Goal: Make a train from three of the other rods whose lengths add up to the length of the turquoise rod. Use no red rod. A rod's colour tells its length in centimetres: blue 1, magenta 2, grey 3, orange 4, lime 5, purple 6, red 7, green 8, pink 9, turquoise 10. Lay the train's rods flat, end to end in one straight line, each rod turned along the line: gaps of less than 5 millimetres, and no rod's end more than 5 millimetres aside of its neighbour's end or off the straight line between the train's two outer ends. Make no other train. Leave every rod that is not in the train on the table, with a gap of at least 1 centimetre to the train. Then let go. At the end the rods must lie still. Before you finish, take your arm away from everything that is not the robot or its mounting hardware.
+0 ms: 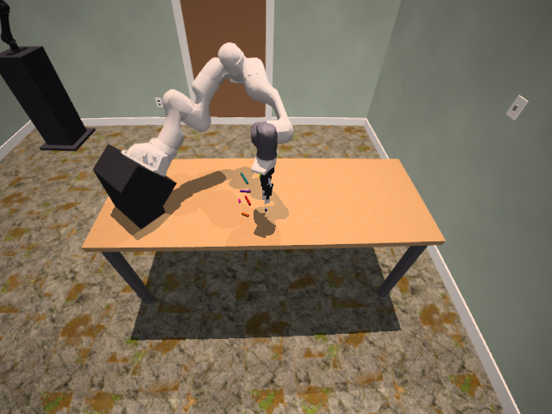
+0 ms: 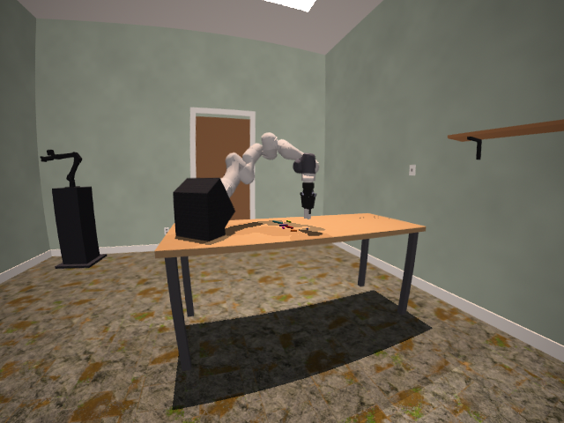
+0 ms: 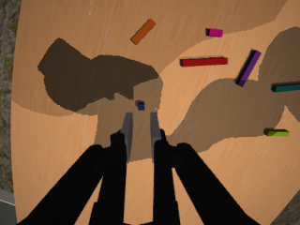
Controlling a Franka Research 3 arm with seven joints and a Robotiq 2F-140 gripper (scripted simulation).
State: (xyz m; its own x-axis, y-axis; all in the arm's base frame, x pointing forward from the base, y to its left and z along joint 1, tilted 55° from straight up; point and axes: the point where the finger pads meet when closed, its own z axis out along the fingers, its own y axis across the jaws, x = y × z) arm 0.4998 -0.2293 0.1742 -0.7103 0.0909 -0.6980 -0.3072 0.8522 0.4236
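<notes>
Now: the blue rod 10 cm below my hand. Also, from my hand: magenta rod (15 cm behind, 5 cm to the left, 10 cm below); red rod (10 cm behind, 6 cm to the left, 10 cm below); orange rod (10 cm behind, 4 cm to the right, 10 cm below).
</notes>
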